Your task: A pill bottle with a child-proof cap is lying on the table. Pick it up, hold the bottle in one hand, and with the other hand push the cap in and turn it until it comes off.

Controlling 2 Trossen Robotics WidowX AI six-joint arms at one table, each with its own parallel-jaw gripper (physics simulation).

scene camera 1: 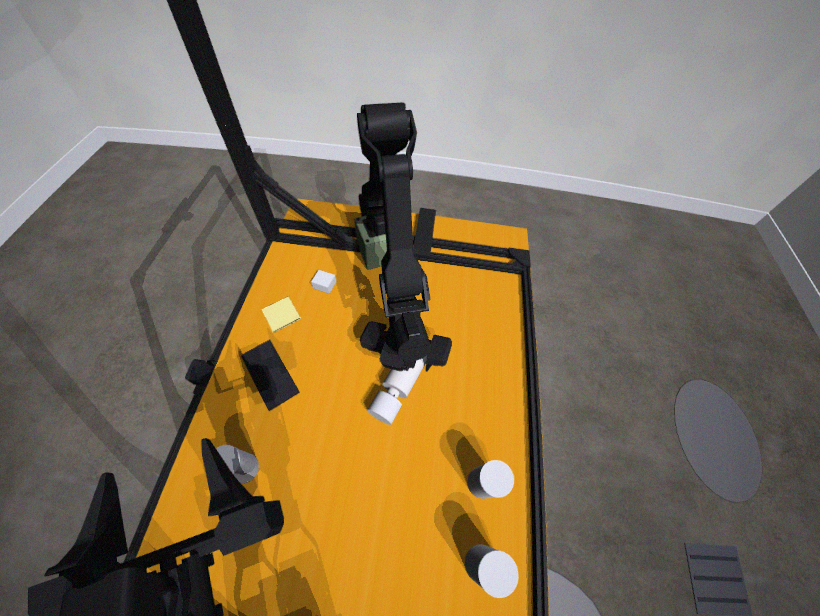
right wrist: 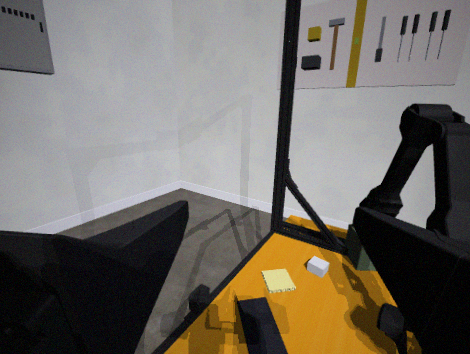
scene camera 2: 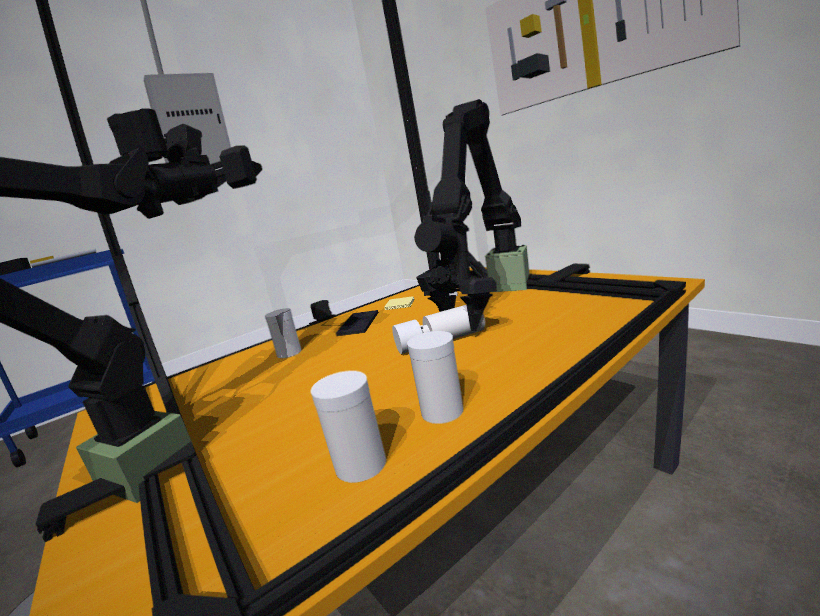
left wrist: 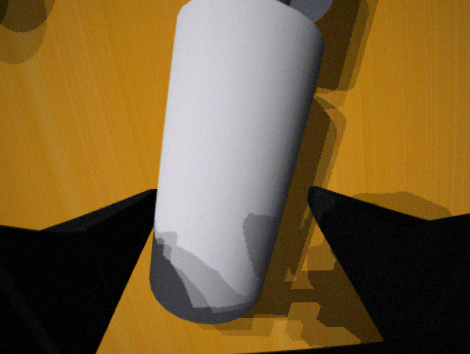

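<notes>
A white pill bottle [scene camera 1: 403, 379] [scene camera 2: 445, 322] [left wrist: 225, 125] lies on its side on the table. Its white cap [scene camera 1: 385, 405] [scene camera 2: 405, 336] is at the end toward the picture's lower left, with a narrow neck showing between. My left gripper [scene camera 1: 409, 366] [scene camera 2: 460, 318] [left wrist: 235, 195] points down over the bottle's bottom end, open. Its fingers straddle the body; in the left wrist view the left finger looks close against it, and a gap shows at the right finger. The gripper hides part of the bottle in scene camera 1. My right gripper [scene camera 1: 157, 460] [right wrist: 270, 211] is open and empty, high and away from the bottle.
Two upright white cylinders [scene camera 1: 495, 478] [scene camera 2: 436, 377] [scene camera 1: 498, 573] [scene camera 2: 350, 427] stand near the rail. A third cylinder [scene camera 1: 243, 465] [scene camera 2: 283, 333] stands near the opposite edge. A dark slab [scene camera 1: 270, 375] [scene camera 2: 357, 322], a yellow pad [scene camera 1: 281, 313] [right wrist: 278, 280] and a white block [scene camera 1: 323, 281] [right wrist: 318, 266] lie along that side.
</notes>
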